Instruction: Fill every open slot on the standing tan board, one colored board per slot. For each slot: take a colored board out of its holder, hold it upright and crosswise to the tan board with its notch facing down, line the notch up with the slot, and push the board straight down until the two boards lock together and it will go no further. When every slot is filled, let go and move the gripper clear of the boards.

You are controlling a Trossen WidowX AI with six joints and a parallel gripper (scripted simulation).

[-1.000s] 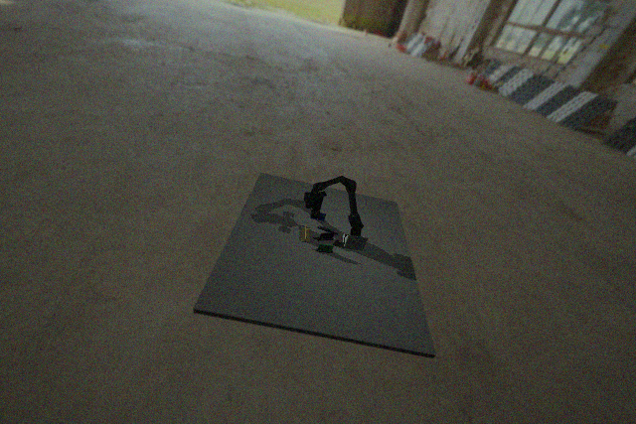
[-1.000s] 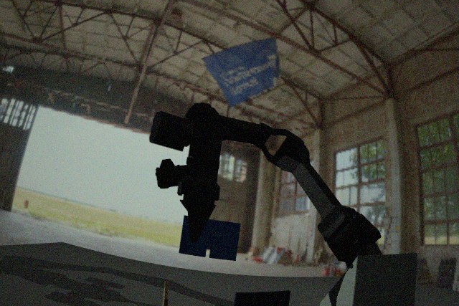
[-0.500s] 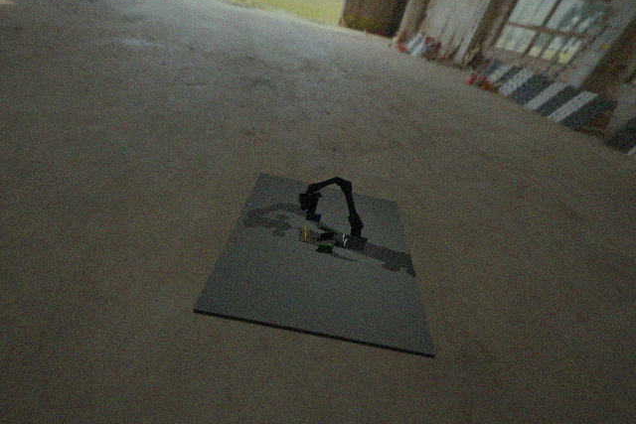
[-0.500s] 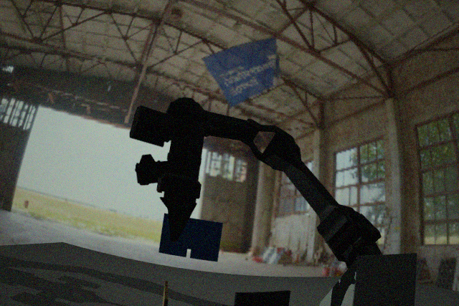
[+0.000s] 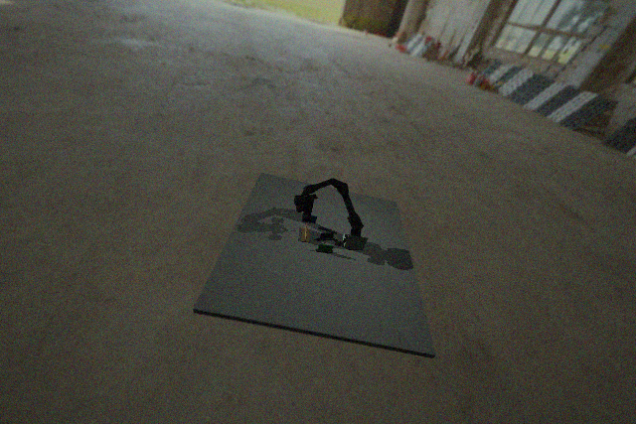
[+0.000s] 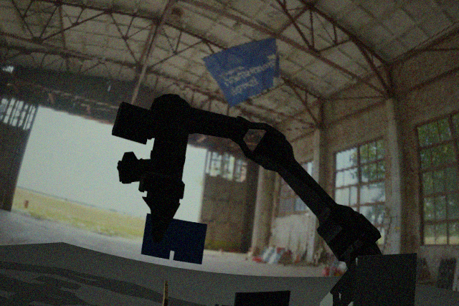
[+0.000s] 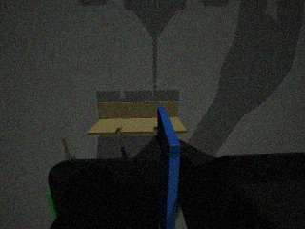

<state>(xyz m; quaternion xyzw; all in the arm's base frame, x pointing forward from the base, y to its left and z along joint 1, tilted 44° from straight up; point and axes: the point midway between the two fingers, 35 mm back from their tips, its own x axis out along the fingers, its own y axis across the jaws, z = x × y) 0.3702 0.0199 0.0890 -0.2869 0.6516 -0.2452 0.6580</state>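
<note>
Right now my gripper tip is 30 mm past the tan board, 20 mm to the right of it and 100 mm above it. Also, from my gripper tip: green board: 170 mm behind, 150 mm to the left, 100 mm below; then dark flat piece: 180 mm behind, 40 mm to the left, 100 mm below; then blue board: 30 mm behind.
</note>
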